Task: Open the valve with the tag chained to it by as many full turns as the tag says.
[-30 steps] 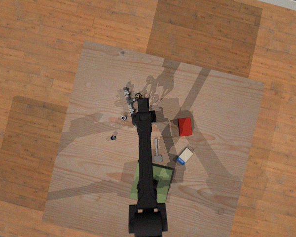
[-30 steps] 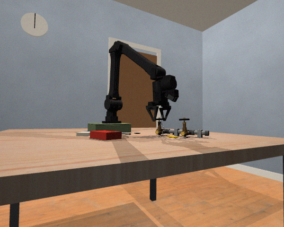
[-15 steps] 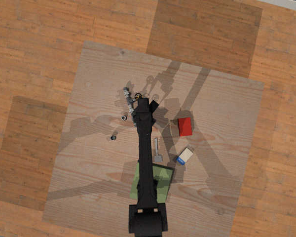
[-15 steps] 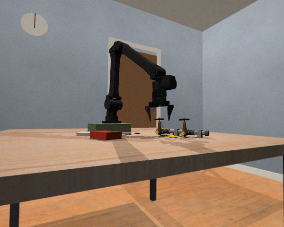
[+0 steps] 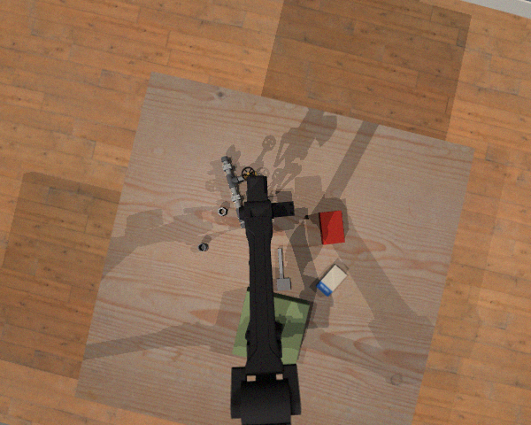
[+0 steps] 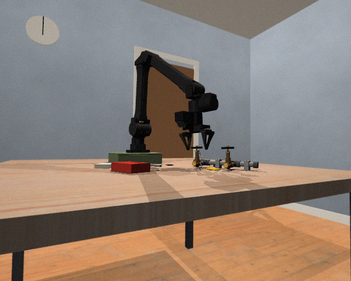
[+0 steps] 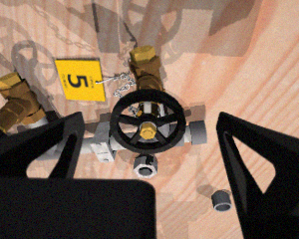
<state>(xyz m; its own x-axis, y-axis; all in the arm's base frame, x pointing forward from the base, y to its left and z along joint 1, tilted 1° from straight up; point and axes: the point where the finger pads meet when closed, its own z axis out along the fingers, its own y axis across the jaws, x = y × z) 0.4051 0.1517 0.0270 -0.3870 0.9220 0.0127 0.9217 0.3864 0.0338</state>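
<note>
Right now the yellow tag is 8 cm below my hand, 6 cm ahead of it and 3 cm to the left of it. The rest, counted from my hand: grey tool (20 cm behind, 16 cm to the right, 8 cm below); then red block (28 cm to the right, 7 cm below, 2 cm ahead).
</note>
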